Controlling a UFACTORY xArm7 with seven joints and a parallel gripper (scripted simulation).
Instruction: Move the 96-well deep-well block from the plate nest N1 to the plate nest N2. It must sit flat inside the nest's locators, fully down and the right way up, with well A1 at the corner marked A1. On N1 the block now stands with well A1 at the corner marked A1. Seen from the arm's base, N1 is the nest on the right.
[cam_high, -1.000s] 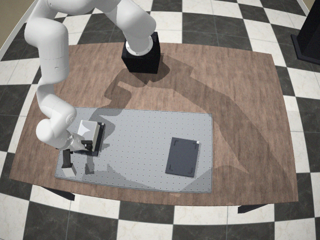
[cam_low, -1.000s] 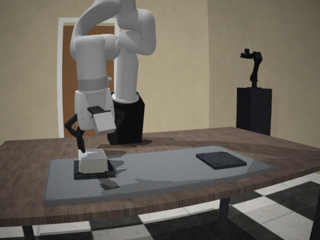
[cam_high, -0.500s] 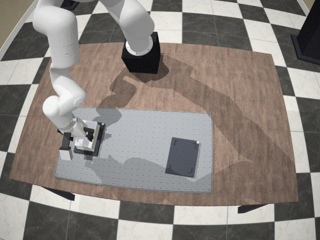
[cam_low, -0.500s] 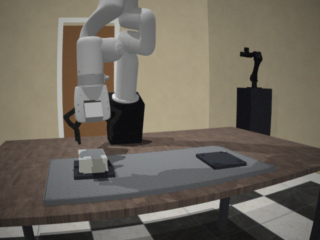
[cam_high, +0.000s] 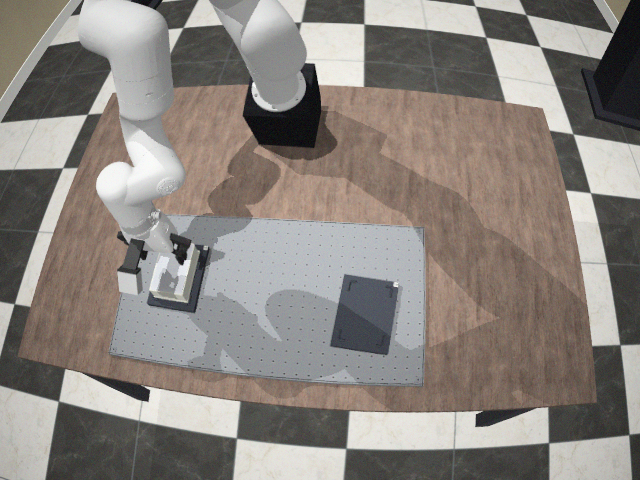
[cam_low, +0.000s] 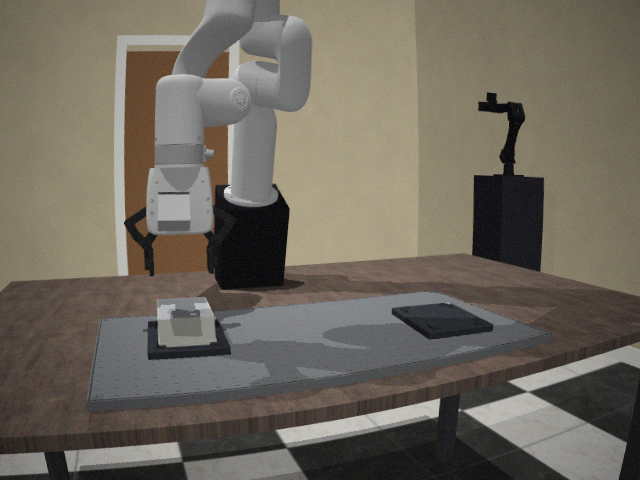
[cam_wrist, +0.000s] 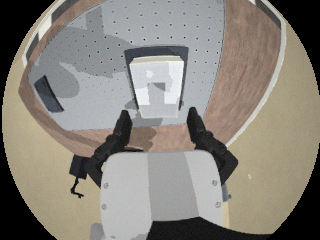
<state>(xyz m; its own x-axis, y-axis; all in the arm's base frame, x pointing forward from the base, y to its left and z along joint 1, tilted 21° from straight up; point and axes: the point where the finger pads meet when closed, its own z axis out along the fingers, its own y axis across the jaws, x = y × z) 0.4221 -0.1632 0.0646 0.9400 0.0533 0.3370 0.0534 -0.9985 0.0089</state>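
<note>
My hand is 8 cm above the 96-well deep-well block. From my hand the other things lie so: plate nest N2: 43 cm to the left, 11 cm below, 1 cm ahead; then plate nest N1: 11 cm below.
</note>
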